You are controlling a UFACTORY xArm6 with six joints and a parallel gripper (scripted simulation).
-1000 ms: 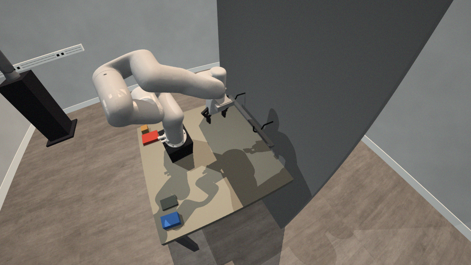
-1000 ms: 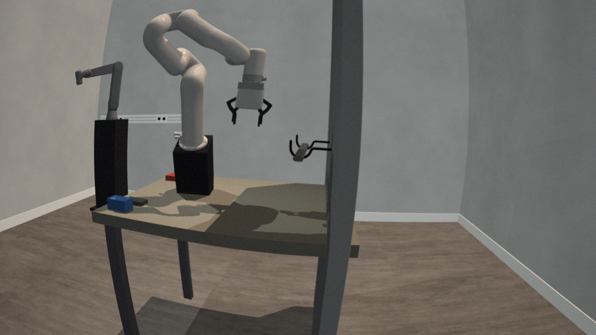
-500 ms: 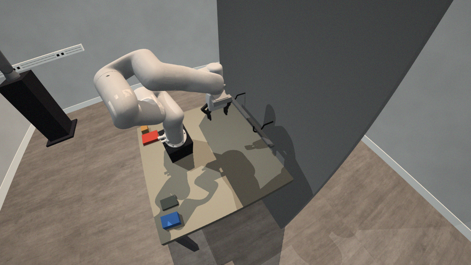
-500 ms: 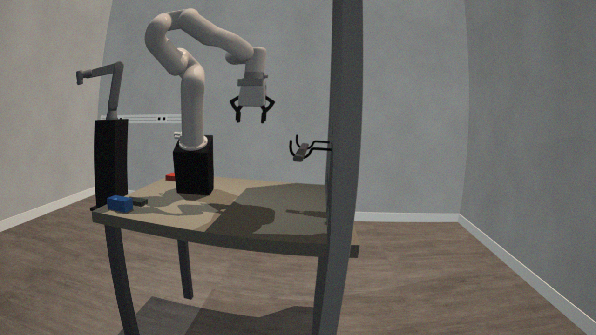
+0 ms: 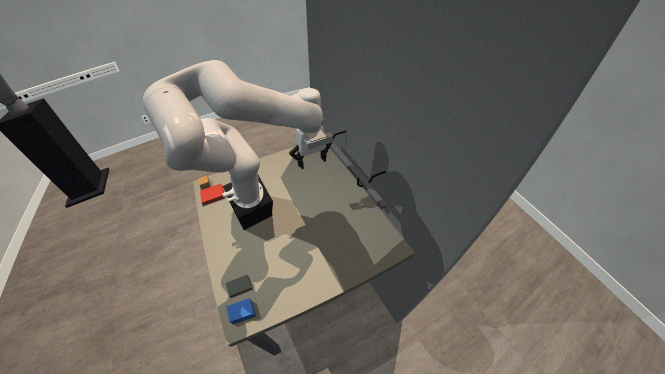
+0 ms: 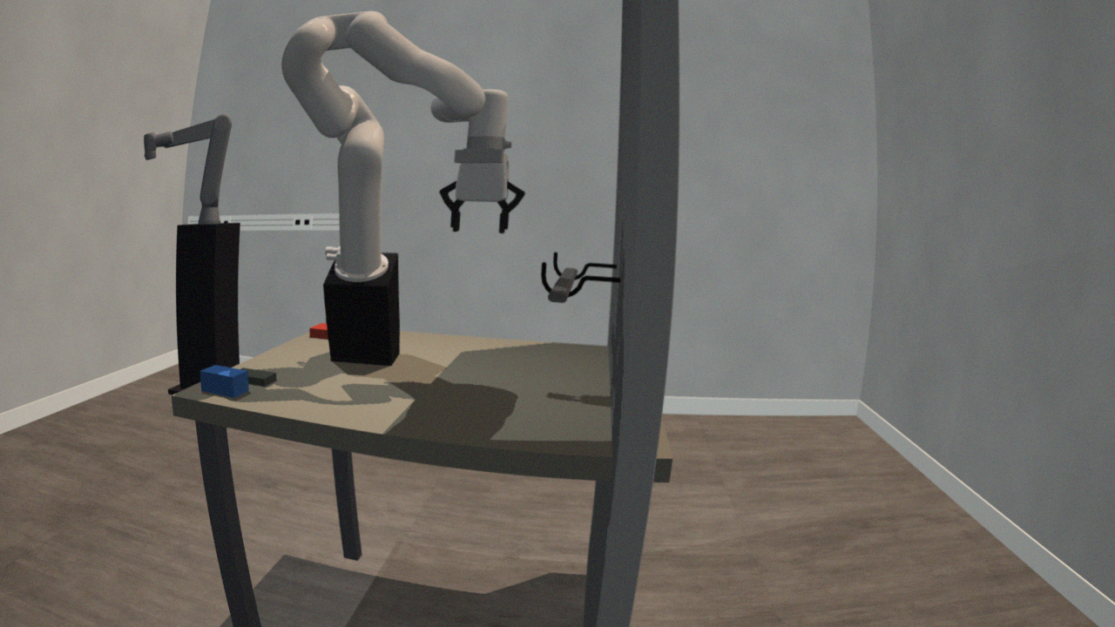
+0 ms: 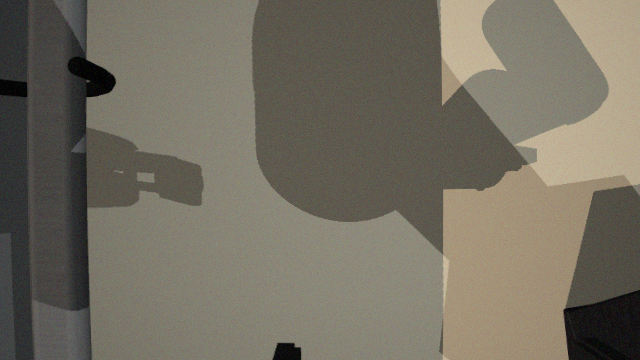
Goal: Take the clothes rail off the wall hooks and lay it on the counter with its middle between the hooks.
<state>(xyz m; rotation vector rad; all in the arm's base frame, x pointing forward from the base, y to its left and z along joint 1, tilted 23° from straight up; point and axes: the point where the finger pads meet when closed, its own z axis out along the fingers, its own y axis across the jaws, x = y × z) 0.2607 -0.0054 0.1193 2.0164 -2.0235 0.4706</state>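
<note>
Now: the clothes rail 17 cm ahead of my hand and 10 cm below it. From my hand the other things lie so: blue block 45 cm behind, 31 cm to the right, 28 cm below; then wall panel 30 cm ahead, 4 cm to the left, 12 cm above; then grey pad 44 cm behind, 20 cm to the right, 30 cm below.
</note>
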